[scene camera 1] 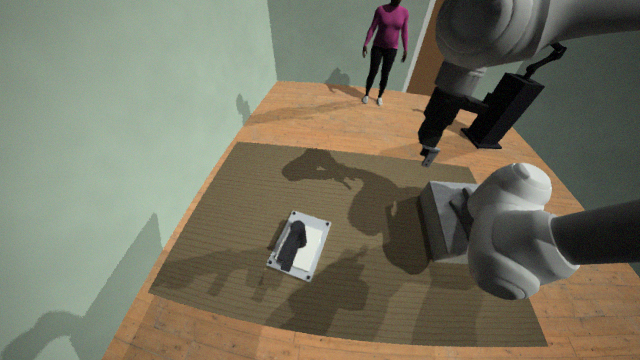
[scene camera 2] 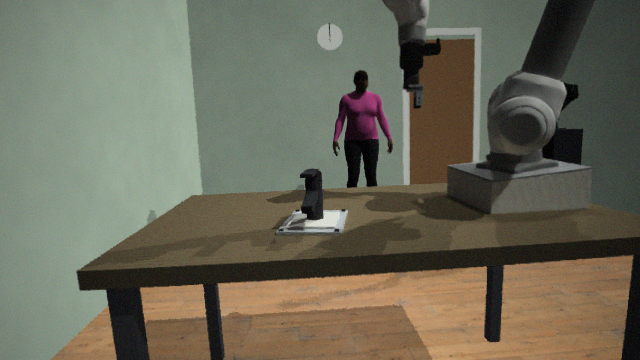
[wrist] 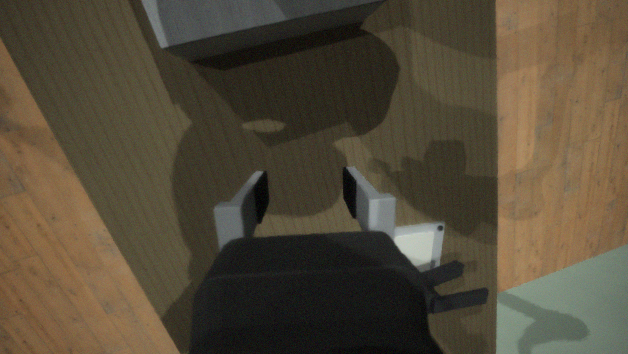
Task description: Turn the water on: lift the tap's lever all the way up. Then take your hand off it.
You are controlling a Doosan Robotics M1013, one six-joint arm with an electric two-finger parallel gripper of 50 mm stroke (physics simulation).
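Places are measured from the arm's base along level axes (x left, y back, z up), in centimetres.
Pixels of known places: gripper, fingertip midpoint: (scene camera 1: 424, 160) (scene camera 2: 418, 106) (wrist: 305, 184); arm's base, link origin: (scene camera 2: 515, 166).
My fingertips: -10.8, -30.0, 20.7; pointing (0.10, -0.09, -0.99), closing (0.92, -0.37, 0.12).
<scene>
Ahead of a thing's pixels: the offset from my fingertips to its middle, as dx, dy, dz. "spot": to the spot under its first point. Level surfaces: height alone.
A black tap @[spot: +13.6, -38.3, -16.8] (scene camera 1: 298, 233) (scene camera 2: 315, 196) stands upright on a white basin plate @[+11.0, -38.7, -31.8] (scene camera 1: 319, 247) (scene camera 2: 343, 223) (wrist: 438, 245). Its lever @[+16.2, -40.8, -17.2] (scene camera 2: 311, 173) is the short piece at the top of the body, roughly level in the scene camera 2 view, above the lower spout @[+17.5, -41.3, -24.6] (scene camera 2: 309, 206). In the wrist view two dark bars of the tap stick out past the gripper's housing, and the rest of it is hidden. My gripper (scene camera 1: 428, 158) (scene camera 2: 418, 99) (wrist: 305, 184) is open and empty, high above the table, well to the right of the tap and apart from it.
The robot's base block (scene camera 1: 450, 225) (scene camera 2: 540, 190) (wrist: 260, 25) stands on the table @[dz -32.4] (scene camera 1: 225, 200) (scene camera 2: 200, 250) to the right of the tap. A wall (scene camera 1: 125, 100) (scene camera 2: 100, 100) is at the left. A person (scene camera 1: 389, 30) (scene camera 2: 362, 117) and a dark pedestal (scene camera 1: 507, 107) stand beyond the table.
</scene>
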